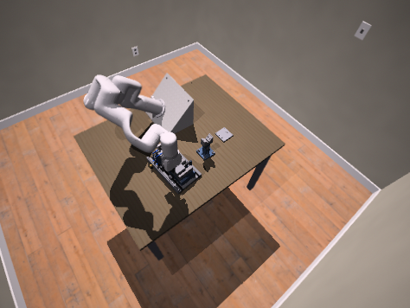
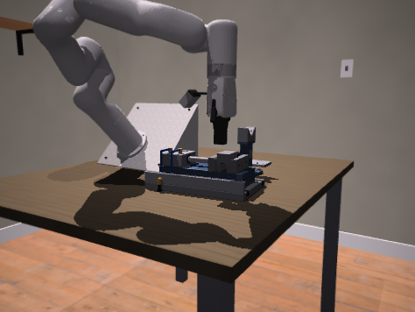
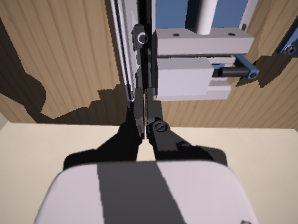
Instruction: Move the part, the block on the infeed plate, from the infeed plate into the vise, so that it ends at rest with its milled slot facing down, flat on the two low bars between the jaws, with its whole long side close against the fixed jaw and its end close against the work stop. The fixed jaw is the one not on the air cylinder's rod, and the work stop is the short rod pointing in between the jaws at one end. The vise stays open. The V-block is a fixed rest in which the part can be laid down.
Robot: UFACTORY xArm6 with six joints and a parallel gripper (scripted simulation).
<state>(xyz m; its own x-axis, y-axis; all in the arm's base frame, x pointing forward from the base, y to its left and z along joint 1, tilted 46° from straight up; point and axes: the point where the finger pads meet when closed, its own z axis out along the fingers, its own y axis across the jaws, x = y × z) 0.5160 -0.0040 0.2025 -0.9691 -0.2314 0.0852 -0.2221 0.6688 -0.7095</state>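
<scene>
The part lies 70 mm below my hand, 40 mm to the left of it and 10 mm behind it. The rest, counted from my hand: moving jaw (80 mm below, 60 mm to the left, 50 mm behind); then fixed jaw (80 mm below, 70 mm to the left, 20 mm ahead); then work stop (110 mm to the left, 70 mm below, 20 mm behind).
</scene>
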